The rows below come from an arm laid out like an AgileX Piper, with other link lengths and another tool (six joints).
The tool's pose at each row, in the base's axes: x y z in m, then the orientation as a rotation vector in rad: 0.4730 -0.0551 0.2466 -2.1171 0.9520 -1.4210; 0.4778 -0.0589 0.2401 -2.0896 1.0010 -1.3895; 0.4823 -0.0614 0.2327 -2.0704 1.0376 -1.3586; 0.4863 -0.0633 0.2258 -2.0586 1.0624 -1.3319; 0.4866 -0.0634 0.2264 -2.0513 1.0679 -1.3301; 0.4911 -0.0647 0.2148 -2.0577 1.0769 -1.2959; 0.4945 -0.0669 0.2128 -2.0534 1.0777 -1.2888; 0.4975 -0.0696 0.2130 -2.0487 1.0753 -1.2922
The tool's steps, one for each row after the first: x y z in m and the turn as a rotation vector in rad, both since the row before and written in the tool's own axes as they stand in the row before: -0.0002 0.0054 0.0071 -0.0085 -0.0057 0.0473; -0.0015 0.0053 0.0072 -0.0075 -0.0094 0.0372; -0.0015 0.0047 0.0065 -0.0060 -0.0104 0.0266; 0.0005 -0.0005 0.0000 0.0016 0.0011 0.0072; -0.0042 0.0076 0.0090 -0.0087 -0.0221 0.0124; 0.0016 0.0015 0.0040 0.0026 -0.0044 0.0055; 0.0031 0.0003 0.0026 0.0045 0.0021 0.0006
